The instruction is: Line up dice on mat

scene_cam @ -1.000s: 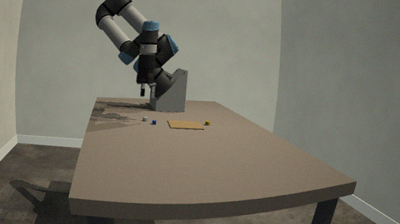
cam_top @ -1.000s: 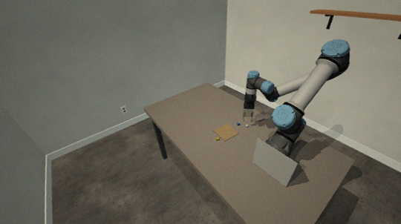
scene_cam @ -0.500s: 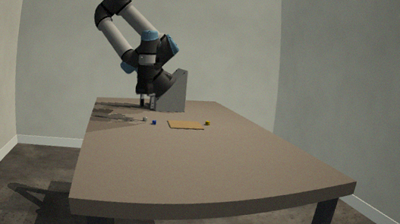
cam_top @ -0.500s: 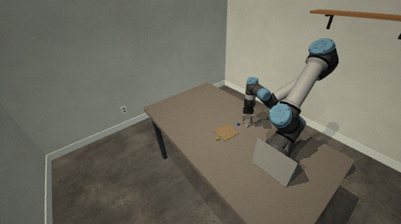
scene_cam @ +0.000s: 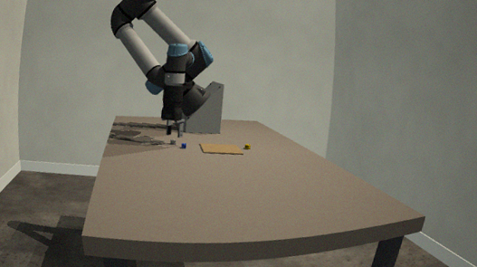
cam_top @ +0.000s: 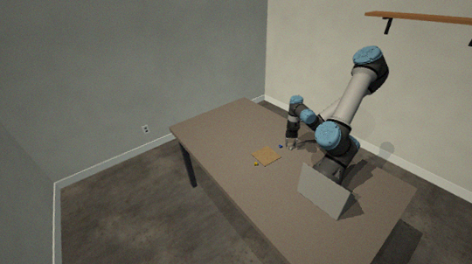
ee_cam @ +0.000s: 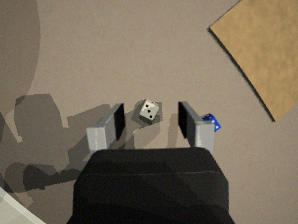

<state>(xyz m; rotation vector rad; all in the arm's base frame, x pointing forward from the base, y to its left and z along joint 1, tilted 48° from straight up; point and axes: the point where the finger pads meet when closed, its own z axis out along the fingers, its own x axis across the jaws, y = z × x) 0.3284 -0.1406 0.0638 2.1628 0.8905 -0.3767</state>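
My gripper is now 40 mm above the white die. Round my hand: yellow die 50 mm ahead, 270 mm to the left, 40 mm below; tan mat 60 mm ahead, 170 mm to the left, 50 mm below; blue die 60 mm ahead, 30 mm to the left, 40 mm below.
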